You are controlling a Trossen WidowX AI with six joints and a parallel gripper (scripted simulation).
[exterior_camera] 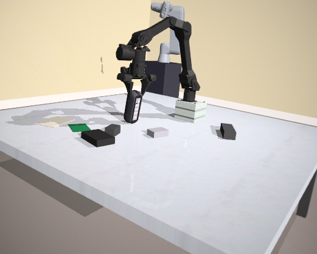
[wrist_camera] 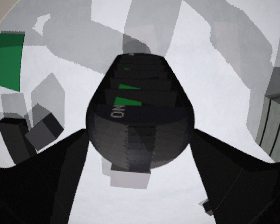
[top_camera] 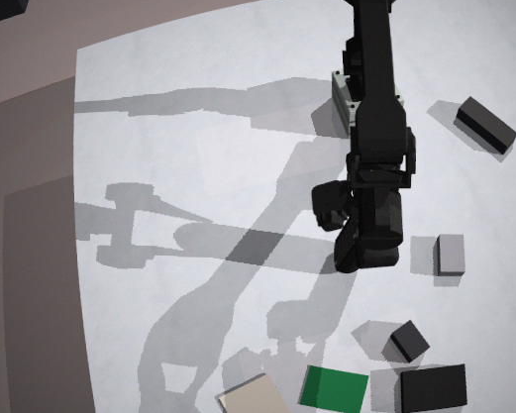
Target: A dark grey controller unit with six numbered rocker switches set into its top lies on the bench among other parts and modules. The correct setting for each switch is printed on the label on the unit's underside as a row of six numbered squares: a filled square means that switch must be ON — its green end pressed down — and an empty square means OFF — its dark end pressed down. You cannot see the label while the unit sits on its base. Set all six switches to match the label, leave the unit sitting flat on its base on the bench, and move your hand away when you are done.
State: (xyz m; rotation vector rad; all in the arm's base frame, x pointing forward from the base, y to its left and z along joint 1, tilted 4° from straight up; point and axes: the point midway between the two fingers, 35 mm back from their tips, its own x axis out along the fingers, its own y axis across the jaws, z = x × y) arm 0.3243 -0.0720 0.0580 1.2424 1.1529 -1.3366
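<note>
My gripper tip is now 17 cm to the right of the grey block, 12 cm above it and 3 cm short of it. Round my gripper tip: green card 24 cm ahead, 13 cm below, 9 cm to the right; dark flat box 28 cm ahead, 12 cm below, 9 cm to the left; small dark cube 18 cm ahead, 12 cm below, 6 cm to the left.
</note>
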